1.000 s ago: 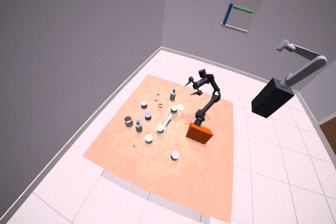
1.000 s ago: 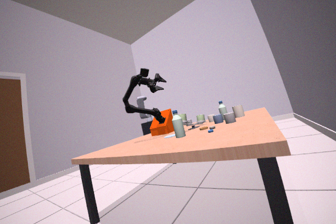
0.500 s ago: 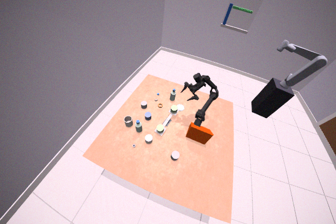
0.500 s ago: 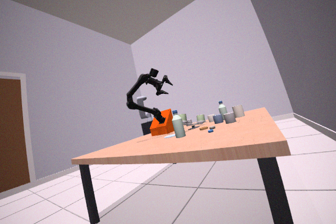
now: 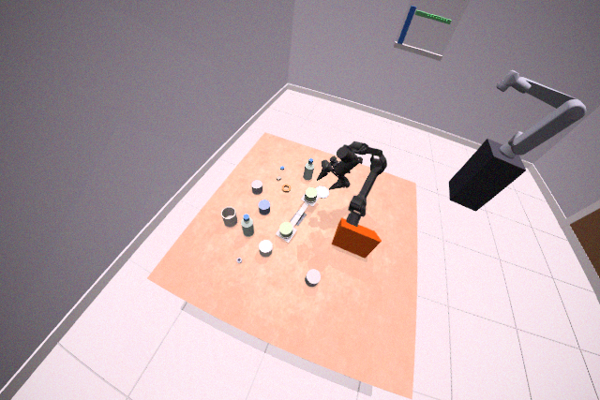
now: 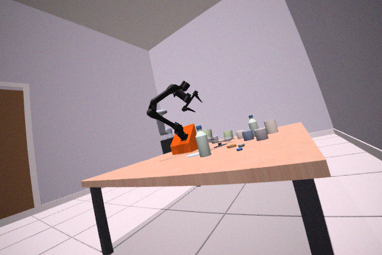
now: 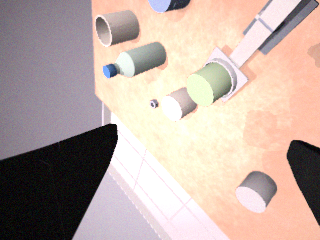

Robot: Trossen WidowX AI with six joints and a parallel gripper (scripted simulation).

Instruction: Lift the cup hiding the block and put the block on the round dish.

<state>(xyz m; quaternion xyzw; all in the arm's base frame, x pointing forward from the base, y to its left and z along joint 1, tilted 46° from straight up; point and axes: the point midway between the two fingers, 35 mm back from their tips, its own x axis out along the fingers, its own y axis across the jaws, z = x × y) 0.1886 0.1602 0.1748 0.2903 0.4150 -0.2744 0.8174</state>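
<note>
Now: the pale green cup 260 mm below my gripper tip, 190 mm to the left of it and 90 mm ahead of it. From my gripper tip the other things lie so: blue cup: 290 mm below, 260 mm ahead, 100 mm to the left; then flat white round dish: 320 mm below, 220 mm to the right, 30 mm ahead; then grey balance: 280 mm below, 80 mm ahead, 40 mm to the left.
</note>
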